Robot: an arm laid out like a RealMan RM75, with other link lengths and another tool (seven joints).
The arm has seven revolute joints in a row. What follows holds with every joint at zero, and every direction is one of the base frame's. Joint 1 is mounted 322.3 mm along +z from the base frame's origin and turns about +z. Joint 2 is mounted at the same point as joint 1 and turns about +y. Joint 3 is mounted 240.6 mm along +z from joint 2 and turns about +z. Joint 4 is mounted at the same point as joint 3 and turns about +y. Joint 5 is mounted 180.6 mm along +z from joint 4 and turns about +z. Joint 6 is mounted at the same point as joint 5 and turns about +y. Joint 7 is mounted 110.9 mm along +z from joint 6 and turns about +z. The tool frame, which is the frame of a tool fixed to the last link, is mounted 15 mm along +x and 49 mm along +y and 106 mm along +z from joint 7; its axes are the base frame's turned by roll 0, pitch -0.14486 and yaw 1.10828 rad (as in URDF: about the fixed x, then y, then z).
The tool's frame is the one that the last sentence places.
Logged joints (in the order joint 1, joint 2, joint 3, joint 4, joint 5, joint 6, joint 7), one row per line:
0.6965 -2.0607 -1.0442 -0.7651 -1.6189 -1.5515 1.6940
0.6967 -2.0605 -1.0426 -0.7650 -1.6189 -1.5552 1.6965
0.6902 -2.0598 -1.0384 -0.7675 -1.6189 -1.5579 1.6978
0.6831 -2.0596 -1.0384 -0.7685 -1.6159 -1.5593 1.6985
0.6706 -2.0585 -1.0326 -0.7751 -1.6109 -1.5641 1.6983
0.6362 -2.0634 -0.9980 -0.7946 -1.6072 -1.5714 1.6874
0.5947 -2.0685 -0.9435 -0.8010 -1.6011 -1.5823 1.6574
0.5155 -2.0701 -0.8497 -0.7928 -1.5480 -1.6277 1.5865
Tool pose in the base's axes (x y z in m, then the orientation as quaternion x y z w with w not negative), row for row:
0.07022 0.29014 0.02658 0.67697 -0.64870 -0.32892 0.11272
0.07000 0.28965 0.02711 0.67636 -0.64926 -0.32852 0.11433
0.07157 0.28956 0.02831 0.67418 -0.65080 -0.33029 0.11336
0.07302 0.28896 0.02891 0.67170 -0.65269 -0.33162 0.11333
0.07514 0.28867 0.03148 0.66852 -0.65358 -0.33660 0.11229
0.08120 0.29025 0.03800 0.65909 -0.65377 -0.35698 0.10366
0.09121 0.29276 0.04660 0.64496 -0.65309 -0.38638 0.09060
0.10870 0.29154 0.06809 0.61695 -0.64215 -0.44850 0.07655
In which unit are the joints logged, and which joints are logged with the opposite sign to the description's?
The joints are logged in radians. Opposite sign: joint 2.
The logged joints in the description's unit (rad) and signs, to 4 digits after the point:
0.6965 2.0607 -1.0442 -0.7651 -1.6189 -1.5515 1.6940
0.6967 2.0605 -1.0426 -0.7650 -1.6189 -1.5552 1.6965
0.6902 2.0598 -1.0384 -0.7675 -1.6189 -1.5579 1.6978
0.6831 2.0596 -1.0384 -0.7685 -1.6159 -1.5593 1.6985
0.6706 2.0585 -1.0326 -0.7751 -1.6109 -1.5641 1.6983
0.6362 2.0634 -0.9980 -0.7946 -1.6072 -1.5714 1.6874
0.5947 2.0685 -0.9435 -0.8010 -1.6011 -1.5823 1.6574
0.5155 2.0701 -0.8497 -0.7928 -1.5480 -1.6277 1.5865

